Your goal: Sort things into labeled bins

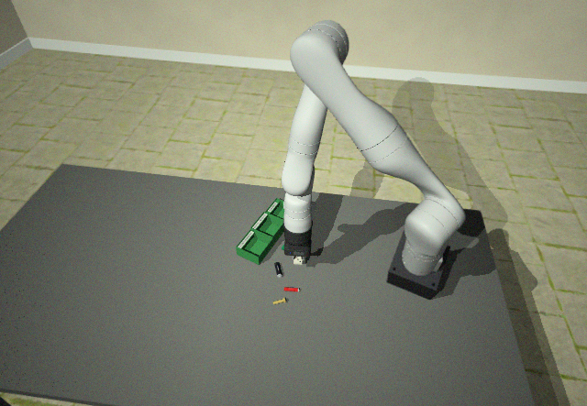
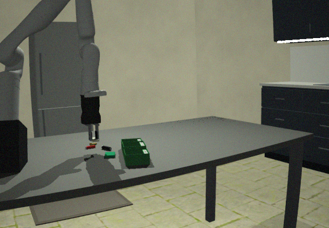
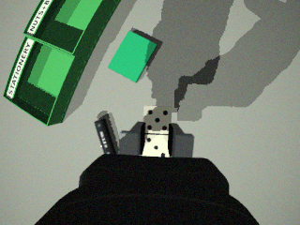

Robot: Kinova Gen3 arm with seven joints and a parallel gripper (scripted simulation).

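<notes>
My hand is 30 mm short of the brass bolt, 130 mm to the right of it and 60 mm above it. From my hand the other things lie so: red cylinder (80 mm to the left, 70 mm below); black battery (60 mm ahead, 20 mm to the left, 60 mm below); white domino-like tile (10 mm below).
</notes>
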